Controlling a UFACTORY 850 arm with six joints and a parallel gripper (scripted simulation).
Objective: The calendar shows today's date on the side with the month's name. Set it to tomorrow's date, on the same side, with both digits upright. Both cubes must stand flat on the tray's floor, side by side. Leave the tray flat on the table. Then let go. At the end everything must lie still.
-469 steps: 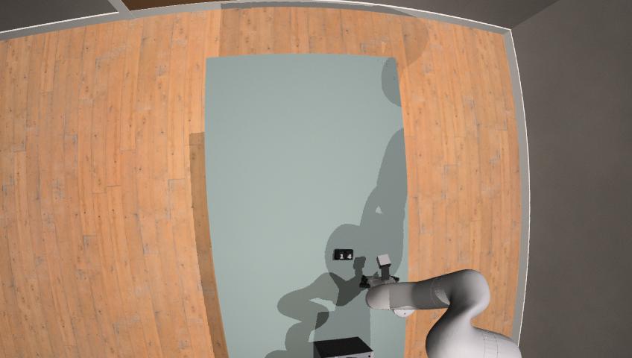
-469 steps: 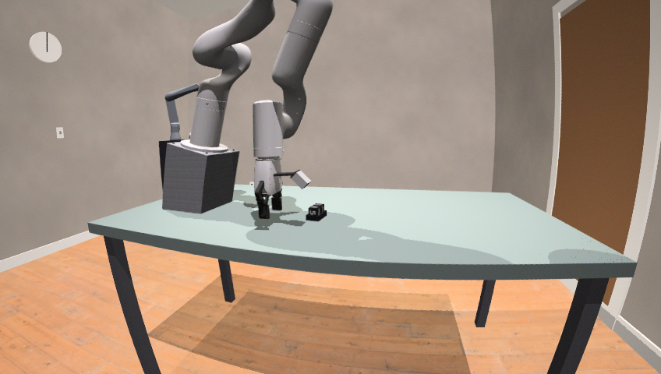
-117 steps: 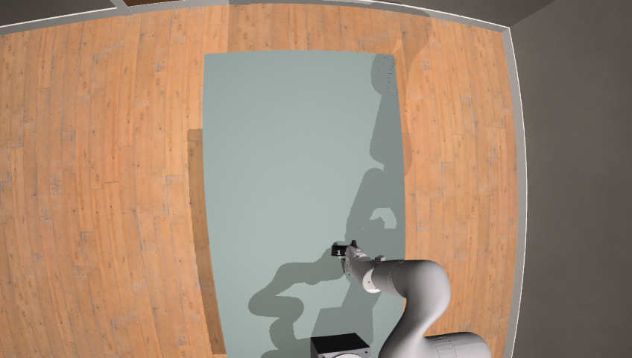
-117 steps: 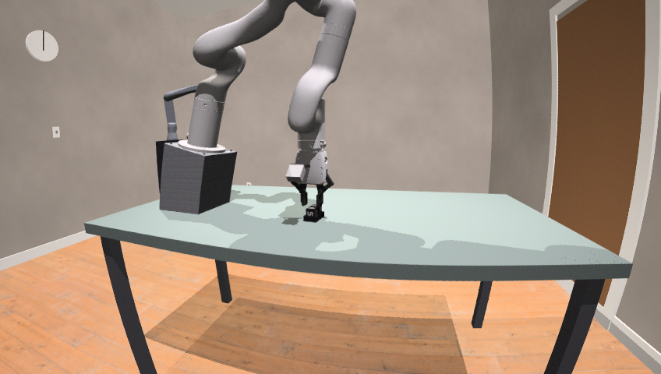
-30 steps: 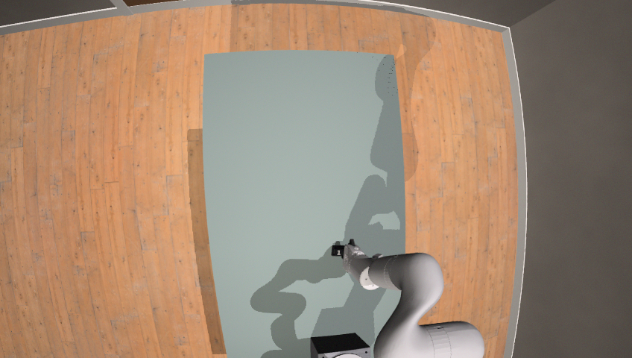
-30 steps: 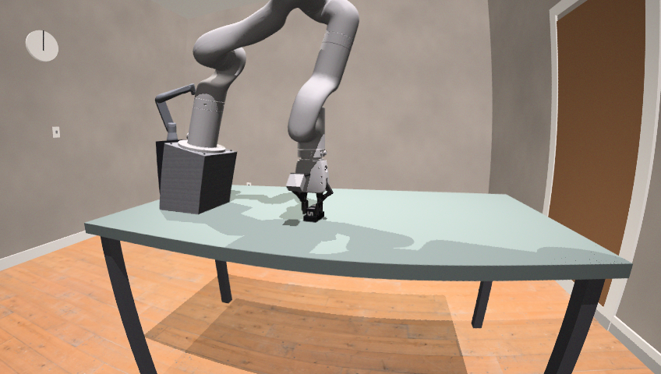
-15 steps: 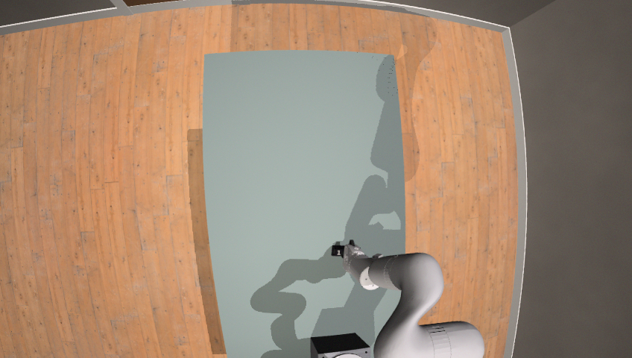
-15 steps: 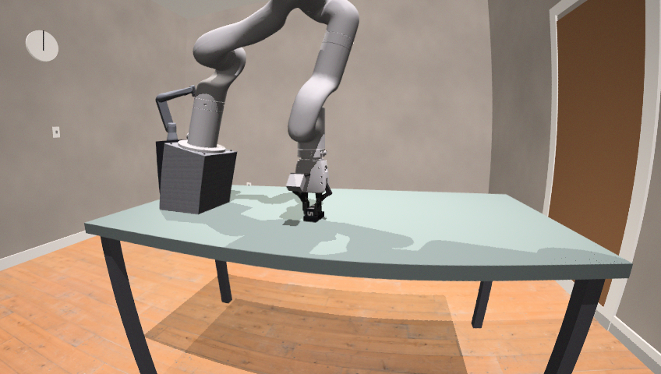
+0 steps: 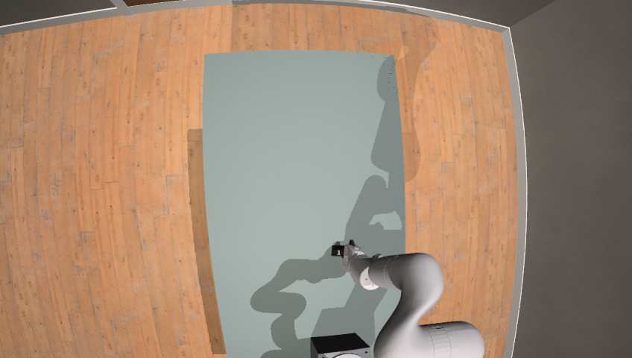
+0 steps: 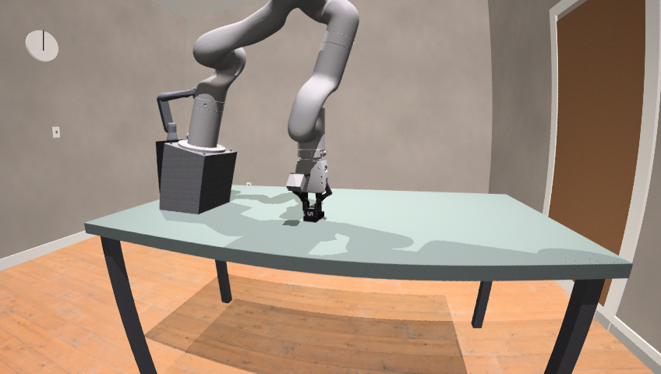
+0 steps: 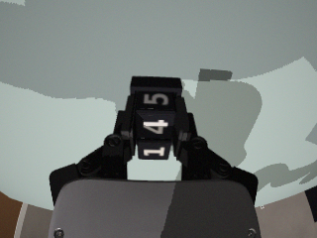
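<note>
Now: the black tray 20 mm to the left of my hand and 30 mm below it. Also, from my hand: black cube (10 mm below).
</note>
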